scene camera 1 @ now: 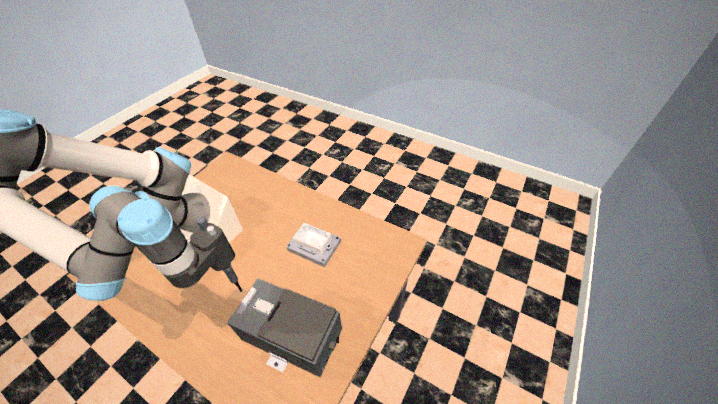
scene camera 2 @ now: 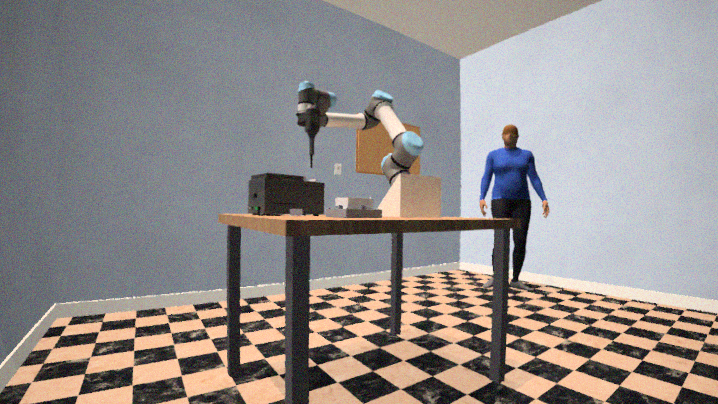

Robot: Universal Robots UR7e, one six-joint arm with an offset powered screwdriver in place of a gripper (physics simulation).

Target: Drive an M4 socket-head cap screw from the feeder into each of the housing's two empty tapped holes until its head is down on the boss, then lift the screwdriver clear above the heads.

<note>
In view: a dark screw feeder (scene camera 1: 248, 324).
The dark screw feeder is seen too in scene camera 2 (scene camera 2: 307, 197).
</note>
